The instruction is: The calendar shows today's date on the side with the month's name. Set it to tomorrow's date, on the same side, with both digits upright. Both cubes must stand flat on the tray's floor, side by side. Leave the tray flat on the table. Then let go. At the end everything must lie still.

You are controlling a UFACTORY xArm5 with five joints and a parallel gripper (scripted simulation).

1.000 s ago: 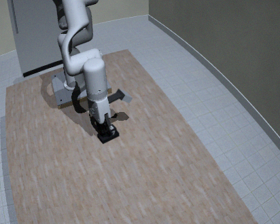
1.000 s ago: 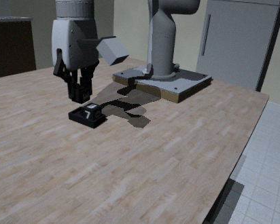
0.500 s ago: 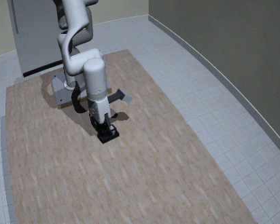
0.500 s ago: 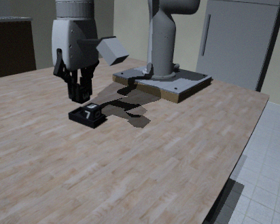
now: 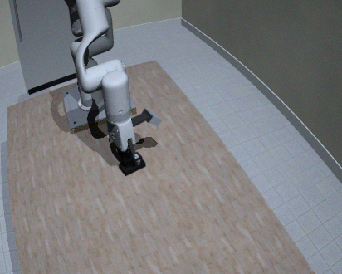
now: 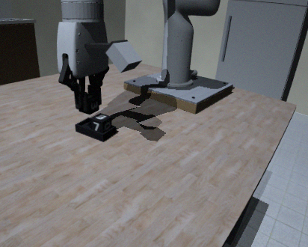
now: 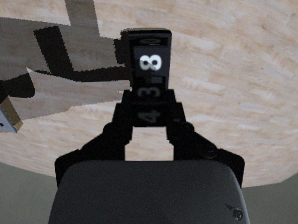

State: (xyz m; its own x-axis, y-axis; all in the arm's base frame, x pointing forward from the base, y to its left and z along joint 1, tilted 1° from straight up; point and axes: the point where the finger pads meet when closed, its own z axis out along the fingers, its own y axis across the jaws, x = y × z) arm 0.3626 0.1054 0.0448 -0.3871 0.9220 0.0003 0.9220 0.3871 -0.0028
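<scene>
The tray lies 10 mm behind my hand, 20 mm to the left of it and 70 mm below it.
</scene>
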